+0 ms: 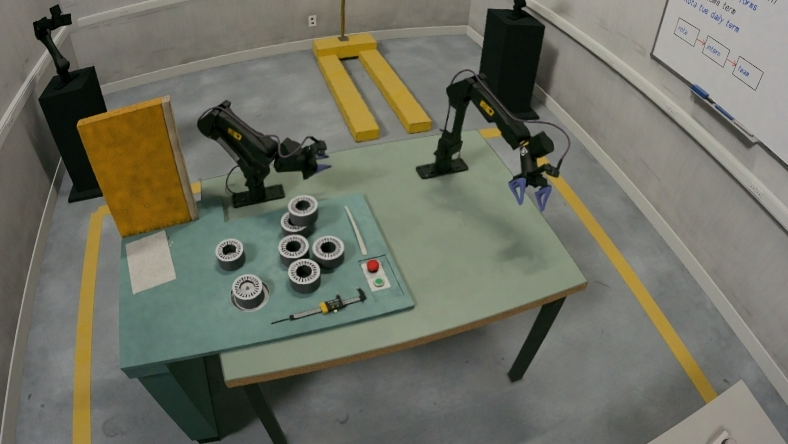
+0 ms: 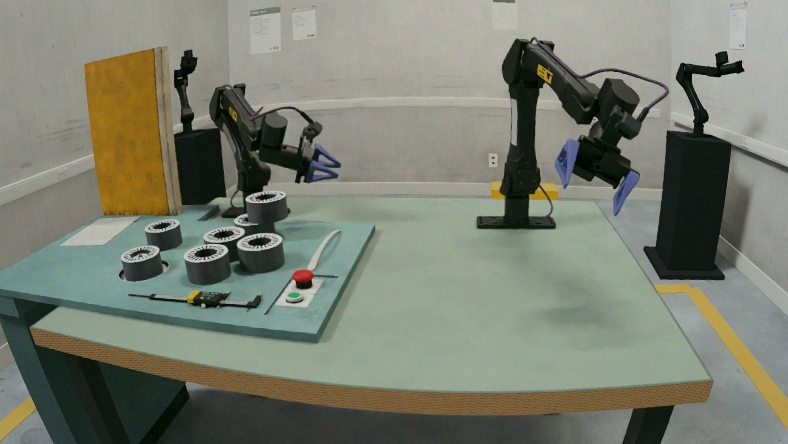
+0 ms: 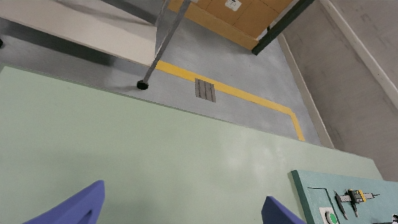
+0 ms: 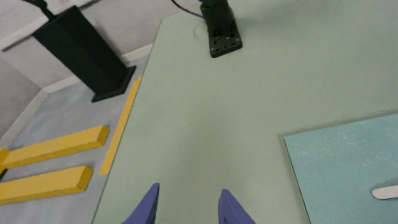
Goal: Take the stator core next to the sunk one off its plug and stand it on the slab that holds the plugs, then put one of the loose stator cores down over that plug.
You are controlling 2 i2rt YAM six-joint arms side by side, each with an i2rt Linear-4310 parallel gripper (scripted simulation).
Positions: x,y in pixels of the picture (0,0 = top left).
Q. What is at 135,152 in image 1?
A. An orange board.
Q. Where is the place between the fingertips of the right gripper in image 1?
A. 329,161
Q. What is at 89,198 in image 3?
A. The left gripper.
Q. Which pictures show the left gripper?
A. Image 1, image 2 and image 3 only.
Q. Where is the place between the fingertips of the left gripper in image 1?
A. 531,207
